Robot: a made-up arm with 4 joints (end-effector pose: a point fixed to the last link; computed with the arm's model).
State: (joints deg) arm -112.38 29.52 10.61 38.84
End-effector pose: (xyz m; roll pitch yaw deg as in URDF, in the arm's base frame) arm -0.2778 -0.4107 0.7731 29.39 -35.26 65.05
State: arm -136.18 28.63 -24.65 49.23
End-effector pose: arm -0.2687 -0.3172 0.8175 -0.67 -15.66 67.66
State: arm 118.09 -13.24 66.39 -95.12
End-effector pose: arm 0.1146 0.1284 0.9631 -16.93 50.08 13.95
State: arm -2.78 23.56 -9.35 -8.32
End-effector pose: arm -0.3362 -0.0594 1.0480 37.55 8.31 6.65
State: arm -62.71 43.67 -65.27 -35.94
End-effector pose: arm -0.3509 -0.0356 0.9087 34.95 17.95 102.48
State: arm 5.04 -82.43 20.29 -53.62
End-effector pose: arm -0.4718 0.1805 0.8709 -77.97 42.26 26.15
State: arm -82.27 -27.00 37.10 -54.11
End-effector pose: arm -0.5171 -0.3502 0.5703 -95.75 2.35 124.16
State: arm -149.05 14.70 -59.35 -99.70
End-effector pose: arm -0.3416 -0.3618 0.7030 23.51 68.27 -140.00
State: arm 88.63 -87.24 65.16 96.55
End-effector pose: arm -0.0174 0.0673 1.1322 -14.15 -18.19 -81.40
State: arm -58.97 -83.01 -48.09 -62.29
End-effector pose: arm -0.4277 0.0599 0.7331 -79.27 18.83 9.87
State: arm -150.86 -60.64 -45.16 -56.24
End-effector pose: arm -0.3124 -0.2748 0.5281 -115.15 1.35 91.90
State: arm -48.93 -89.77 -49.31 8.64
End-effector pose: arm -0.3650 0.0736 0.8391 -51.22 -41.93 -26.16
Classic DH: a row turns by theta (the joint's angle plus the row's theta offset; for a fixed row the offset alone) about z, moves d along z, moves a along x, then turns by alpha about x. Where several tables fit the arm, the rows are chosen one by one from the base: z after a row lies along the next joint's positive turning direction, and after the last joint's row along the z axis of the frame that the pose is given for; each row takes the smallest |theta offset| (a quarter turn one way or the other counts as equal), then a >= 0, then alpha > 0; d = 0 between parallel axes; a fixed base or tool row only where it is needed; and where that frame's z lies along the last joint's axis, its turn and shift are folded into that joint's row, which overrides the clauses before.
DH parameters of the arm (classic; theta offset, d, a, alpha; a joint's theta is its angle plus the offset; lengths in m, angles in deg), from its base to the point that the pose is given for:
base (fixed): -8.65 0.6057 -0.1803 -139.54
joint 1: 83.4 -0.2205 -0.1653 84.4
joint 2: 49.87 -0.1563 0.067 90
joint 3: -72.86 -0.0186 0.0083 -101.01
joint 4: -70.45 -0.0524 -0.0487 161.33
tool (fixed): 97.26 0.2016 0 0

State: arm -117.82 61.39 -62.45 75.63
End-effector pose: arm -0.2625 -0.1244 0.7902 -17.21 26.02 21.96
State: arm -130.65 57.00 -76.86 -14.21
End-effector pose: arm -0.3905 -0.1397 0.7283 -2.43 55.31 119.01
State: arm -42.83 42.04 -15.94 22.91
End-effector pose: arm -0.3538 -0.1880 0.9262 50.70 11.46 23.43
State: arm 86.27 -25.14 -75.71 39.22
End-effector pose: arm -0.0605 -0.2069 0.7701 -102.00 -8.37 -171.72
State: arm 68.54 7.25 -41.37 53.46
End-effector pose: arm -0.0570 -0.1705 0.9295 -67.12 27.32 -161.98
